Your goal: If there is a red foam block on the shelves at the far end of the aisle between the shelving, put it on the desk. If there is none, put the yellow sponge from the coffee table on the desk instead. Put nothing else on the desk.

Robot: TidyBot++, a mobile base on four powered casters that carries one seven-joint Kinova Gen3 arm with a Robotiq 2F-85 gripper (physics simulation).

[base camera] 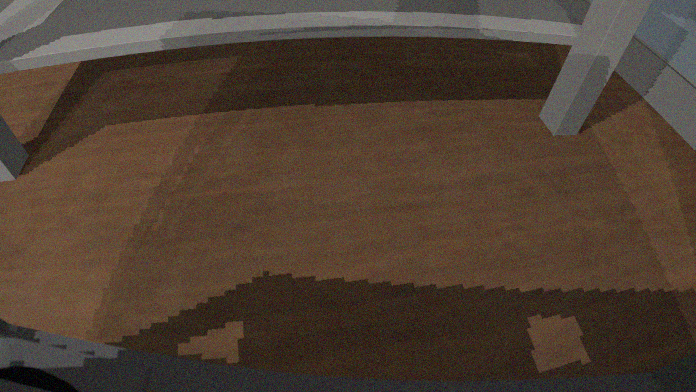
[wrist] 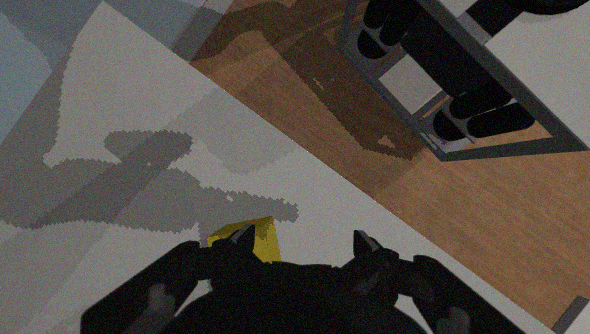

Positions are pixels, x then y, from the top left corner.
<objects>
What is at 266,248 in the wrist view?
A yellow sponge.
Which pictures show the gripper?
The wrist view only.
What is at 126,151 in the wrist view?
A coffee table.
</objects>
